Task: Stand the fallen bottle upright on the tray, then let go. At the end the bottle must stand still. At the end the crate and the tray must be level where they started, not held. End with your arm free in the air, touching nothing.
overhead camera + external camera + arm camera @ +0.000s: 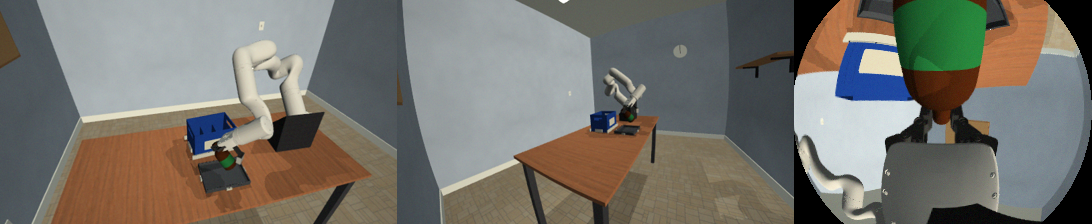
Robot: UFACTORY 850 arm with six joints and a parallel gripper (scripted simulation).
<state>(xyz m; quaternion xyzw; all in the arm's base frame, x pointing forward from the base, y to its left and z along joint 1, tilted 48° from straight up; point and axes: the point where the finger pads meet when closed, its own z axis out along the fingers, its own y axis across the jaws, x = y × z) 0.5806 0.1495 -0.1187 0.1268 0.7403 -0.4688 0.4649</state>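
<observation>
My hand is 4 cm above the bottle, 3 cm past it and 2 cm to the right of it. Also, from my hand: blue crate 25 cm to the right, 12 cm below, 2 cm behind; tray 20 cm below, 4 cm behind, 2 cm to the left.
</observation>
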